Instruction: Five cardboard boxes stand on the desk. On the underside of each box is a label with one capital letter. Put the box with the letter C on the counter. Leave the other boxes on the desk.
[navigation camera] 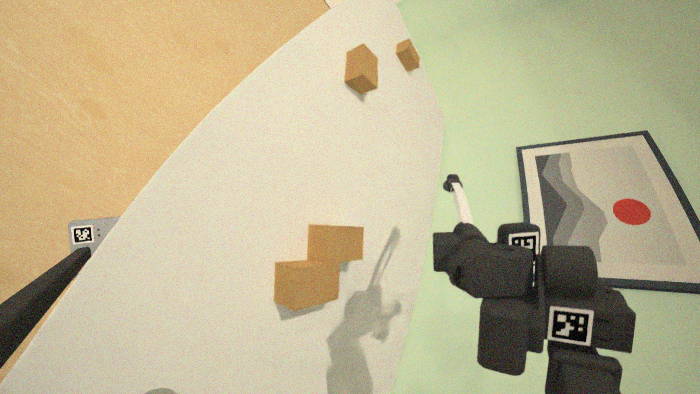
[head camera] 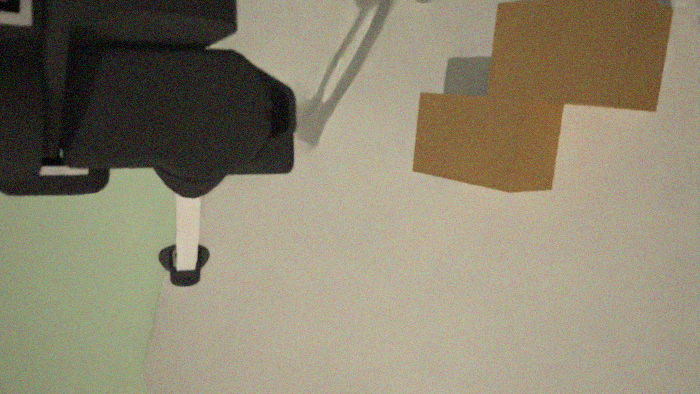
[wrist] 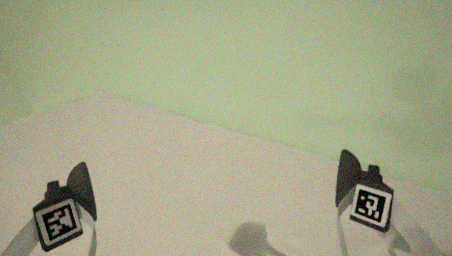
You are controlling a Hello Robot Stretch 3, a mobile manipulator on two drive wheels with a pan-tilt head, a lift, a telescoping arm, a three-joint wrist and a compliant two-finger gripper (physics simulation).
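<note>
Two brown cardboard boxes stand close together on the white desk: one box nearer the wall, the other box farther from it. At the desk's far end stand a third box and a small box by the wall edge. A fifth box does not show. No label or letter shows. My gripper is open and empty, fingers wide apart, away from the boxes. In the head and navigation views one finger shows. The counter is not recognisable in these views.
A green wall runs along the desk. A framed picture hangs beside my arm. The wooden floor lies on the desk's other side, with part of my grey base. My arm's shadow falls on the desk.
</note>
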